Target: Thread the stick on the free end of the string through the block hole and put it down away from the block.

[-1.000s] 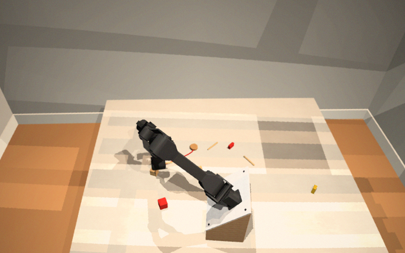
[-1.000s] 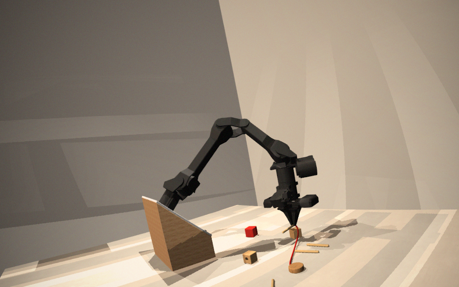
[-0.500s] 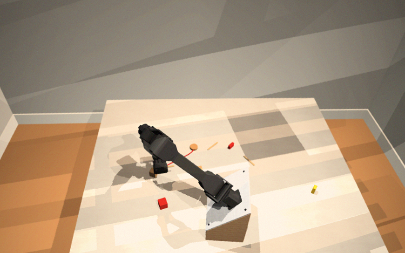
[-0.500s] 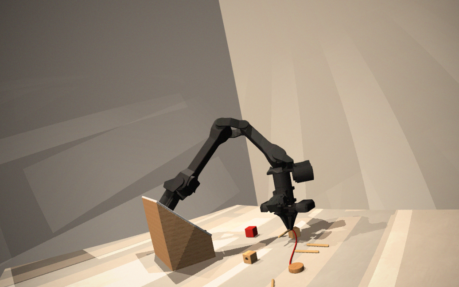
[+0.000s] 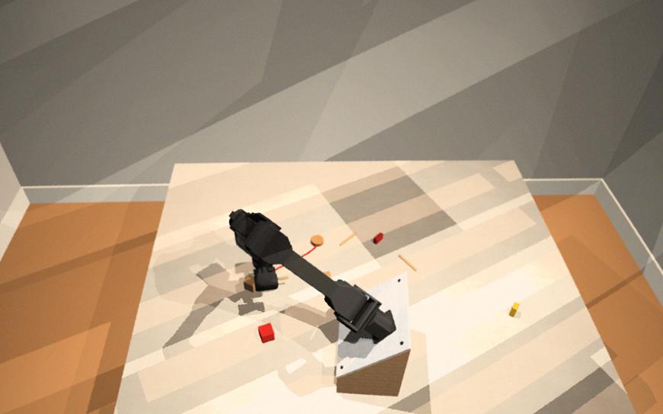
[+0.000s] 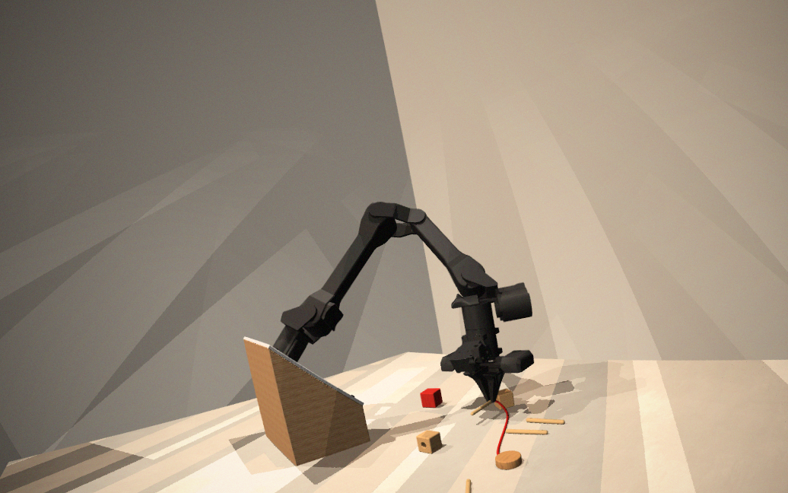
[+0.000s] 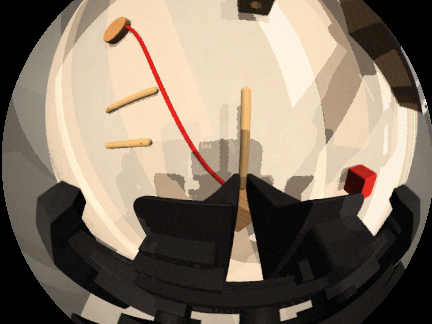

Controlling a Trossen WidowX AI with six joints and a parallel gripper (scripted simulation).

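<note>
The plain wooden cube lies 40 mm to the left of my gripper tip and 10 mm below it. The rest, counted from my gripper tip: thin wooden stick (10 mm to the right); then red cube (170 mm behind, 10 mm below); then round wooden button (170 mm to the right, 160 mm ahead, 20 mm below).
</note>
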